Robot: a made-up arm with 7 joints. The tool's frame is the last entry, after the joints. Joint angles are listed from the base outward.
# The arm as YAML. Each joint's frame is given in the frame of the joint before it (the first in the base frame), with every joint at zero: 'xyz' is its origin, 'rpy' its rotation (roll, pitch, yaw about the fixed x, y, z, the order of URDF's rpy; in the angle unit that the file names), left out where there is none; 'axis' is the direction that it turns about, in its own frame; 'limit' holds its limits. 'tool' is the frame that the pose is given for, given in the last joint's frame.
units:
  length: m
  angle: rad
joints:
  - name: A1
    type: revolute
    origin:
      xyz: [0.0, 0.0, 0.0]
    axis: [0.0, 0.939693, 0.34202]
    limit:
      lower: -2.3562
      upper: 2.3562
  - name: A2
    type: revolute
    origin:
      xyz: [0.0, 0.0, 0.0]
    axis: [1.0, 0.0, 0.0]
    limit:
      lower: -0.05
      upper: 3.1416
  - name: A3
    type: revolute
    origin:
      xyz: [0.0, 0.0, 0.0]
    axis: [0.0, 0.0, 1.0]
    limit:
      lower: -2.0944
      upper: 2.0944
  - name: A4
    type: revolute
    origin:
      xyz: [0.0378, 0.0, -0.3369]
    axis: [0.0, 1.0, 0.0]
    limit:
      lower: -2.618
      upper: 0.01
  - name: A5
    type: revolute
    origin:
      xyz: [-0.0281, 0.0, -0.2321]
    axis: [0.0, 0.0, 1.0]
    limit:
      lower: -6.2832
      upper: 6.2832
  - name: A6
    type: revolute
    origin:
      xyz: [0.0, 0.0, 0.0]
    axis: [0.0, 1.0, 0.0]
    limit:
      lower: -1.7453
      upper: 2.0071
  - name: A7
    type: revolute
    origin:
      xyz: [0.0, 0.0, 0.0]
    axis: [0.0, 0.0, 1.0]
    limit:
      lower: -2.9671
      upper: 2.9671
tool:
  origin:
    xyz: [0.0, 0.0, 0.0]
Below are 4 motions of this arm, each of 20 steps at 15 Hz.
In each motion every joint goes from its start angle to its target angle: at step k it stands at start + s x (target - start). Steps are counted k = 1, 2, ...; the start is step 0. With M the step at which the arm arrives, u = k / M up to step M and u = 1 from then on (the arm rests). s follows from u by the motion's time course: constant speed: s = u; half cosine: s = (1 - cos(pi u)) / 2; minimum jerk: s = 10 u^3 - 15 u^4 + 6 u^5.
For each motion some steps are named. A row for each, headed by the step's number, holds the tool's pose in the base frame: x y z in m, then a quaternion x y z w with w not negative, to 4 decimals.
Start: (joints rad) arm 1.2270 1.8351 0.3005 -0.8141 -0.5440 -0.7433 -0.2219
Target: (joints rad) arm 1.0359 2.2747 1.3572 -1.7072 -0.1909 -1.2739 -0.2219
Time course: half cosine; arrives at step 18
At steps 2, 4, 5, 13, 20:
2: 0.0865 0.5400 0.0244 0.2315 0.0880 -0.8547 0.4562
4: 0.1302 0.5238 0.0306 0.2487 0.0151 -0.8736 0.4181
5: 0.1603 0.5094 0.0369 0.2573 -0.0353 -0.8852 0.3859
13: 0.3483 0.2472 0.1650 -0.1730 0.4055 0.8881 0.1298
20: 0.3430 0.1603 0.2034 -0.1022 0.4331 0.8446 0.2977

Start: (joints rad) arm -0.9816 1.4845 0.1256 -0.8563 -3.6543 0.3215 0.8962
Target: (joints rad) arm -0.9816 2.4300 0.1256 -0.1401 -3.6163 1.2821 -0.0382
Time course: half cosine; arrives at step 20
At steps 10, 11, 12, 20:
10: 0.0382 0.4780 0.3043 -0.6103 -0.6975 0.2766 0.2541
11: -0.0016 0.4743 0.3156 -0.5679 -0.7324 0.2599 0.2713
12: -0.0406 0.4676 0.3254 -0.5250 -0.7638 0.2427 0.2866
20: -0.2121 0.3997 0.3502 -0.3148 -0.8736 0.1536 0.3377

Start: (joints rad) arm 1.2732 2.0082 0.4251 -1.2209 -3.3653 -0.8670 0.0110
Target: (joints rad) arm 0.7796 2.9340 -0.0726 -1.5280 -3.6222 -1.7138 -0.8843
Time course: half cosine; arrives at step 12
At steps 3, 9, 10, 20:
3: 0.2535 0.4318 -0.0069 0.2779 -0.7548 0.3478 0.4817
9: 0.3987 0.2328 0.0792 0.4671 -0.8104 -0.1830 0.3026
10: 0.4040 0.2101 0.0916 0.4845 -0.8061 -0.2286 0.2514
20: 0.4070 0.1911 0.1024 0.4980 -0.8005 -0.2633 0.2048

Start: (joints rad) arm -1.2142 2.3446 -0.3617 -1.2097 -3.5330 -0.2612 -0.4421
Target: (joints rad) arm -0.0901 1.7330 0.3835 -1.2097 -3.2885 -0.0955 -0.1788
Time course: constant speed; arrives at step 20
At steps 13, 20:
13: 0.1957 0.3660 0.2932 -0.2782 -0.8706 0.2563 0.3146
20: 0.2256 0.4176 0.1815 -0.3704 -0.7778 0.3846 0.3315

